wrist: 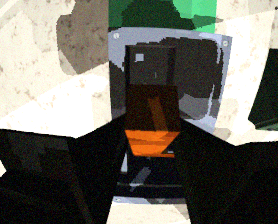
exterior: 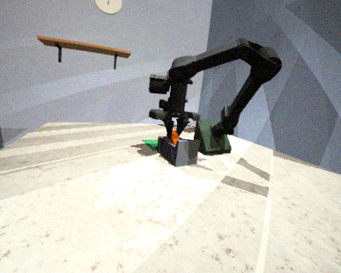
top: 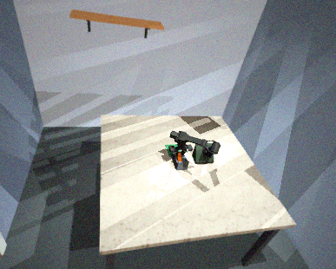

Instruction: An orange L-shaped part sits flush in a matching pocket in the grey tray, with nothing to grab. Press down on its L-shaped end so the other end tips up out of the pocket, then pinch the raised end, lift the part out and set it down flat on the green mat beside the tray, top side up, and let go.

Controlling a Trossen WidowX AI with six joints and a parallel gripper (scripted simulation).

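My gripper tip is now 150 mm to the left of the green mat and 90 mm above it. Also, from my gripper tip: orange L-shaped part (30 mm to the left, 30 mm below, 20 mm behind).
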